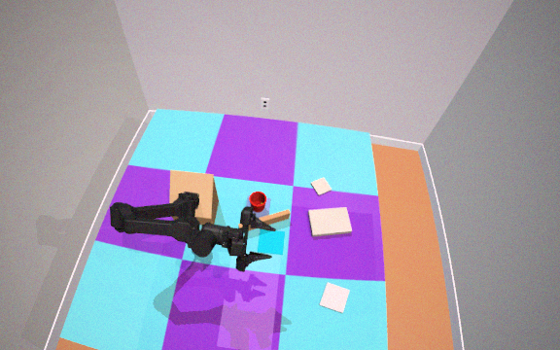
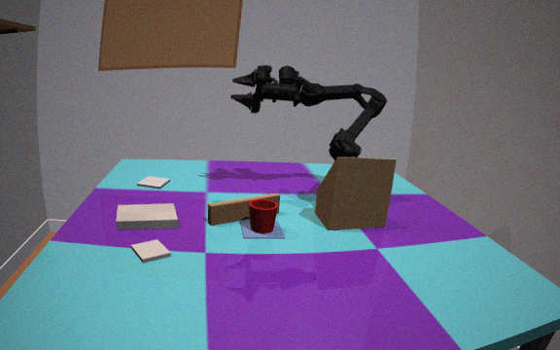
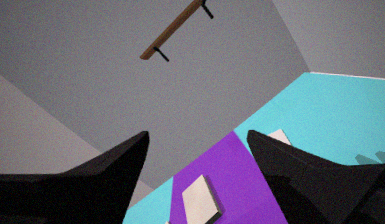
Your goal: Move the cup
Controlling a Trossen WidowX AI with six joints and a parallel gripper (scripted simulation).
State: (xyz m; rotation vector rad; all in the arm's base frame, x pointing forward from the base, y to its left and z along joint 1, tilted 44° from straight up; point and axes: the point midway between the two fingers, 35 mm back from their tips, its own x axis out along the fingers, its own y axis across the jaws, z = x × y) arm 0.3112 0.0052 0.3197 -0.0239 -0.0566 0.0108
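Right now my gripper tip is 8 cm past the red cup, 30 cm to the right of it and 31 cm above it. Round my gripper tip: wooden bar 4 cm behind, 22 cm to the left, 33 cm below; teal pad 1 cm behind, 14 cm to the left, 36 cm below; red marble 8 cm behind, 30 cm to the left, 33 cm below.
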